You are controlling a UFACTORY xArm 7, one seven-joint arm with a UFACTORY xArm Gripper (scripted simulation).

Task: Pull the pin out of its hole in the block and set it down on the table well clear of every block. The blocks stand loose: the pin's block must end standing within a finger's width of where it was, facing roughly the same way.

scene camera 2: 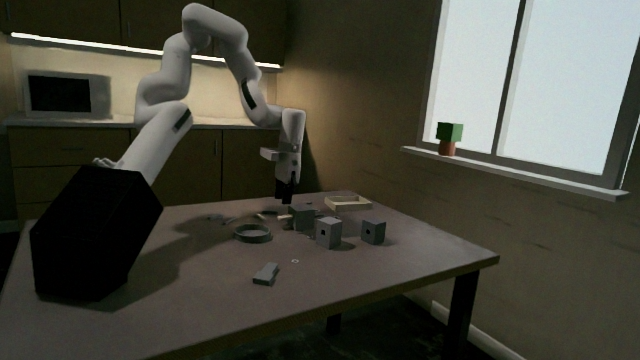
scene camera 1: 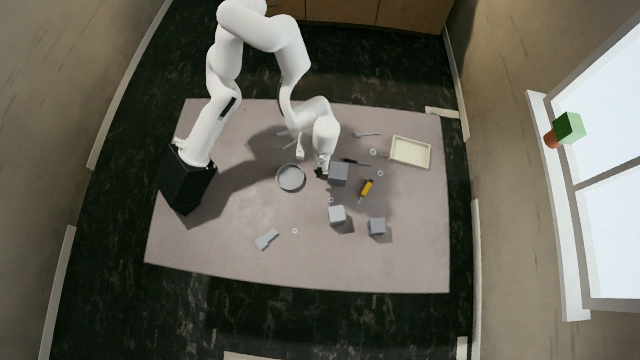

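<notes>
A cream tray (scene camera 1: 408,152) is visible.
</notes>
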